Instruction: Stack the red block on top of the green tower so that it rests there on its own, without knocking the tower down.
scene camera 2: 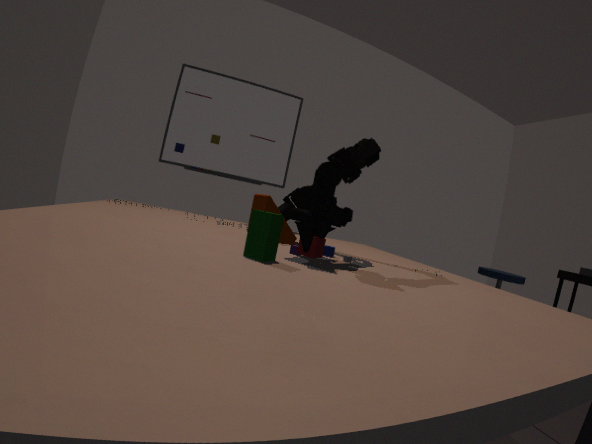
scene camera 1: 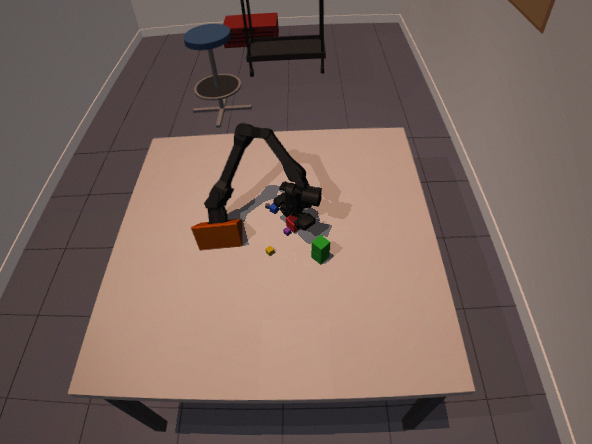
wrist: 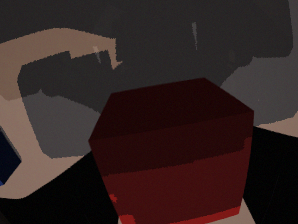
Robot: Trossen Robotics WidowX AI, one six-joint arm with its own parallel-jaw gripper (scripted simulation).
Scene:
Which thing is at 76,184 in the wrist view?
My gripper.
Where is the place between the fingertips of my gripper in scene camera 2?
310,251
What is my gripper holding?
A red block.

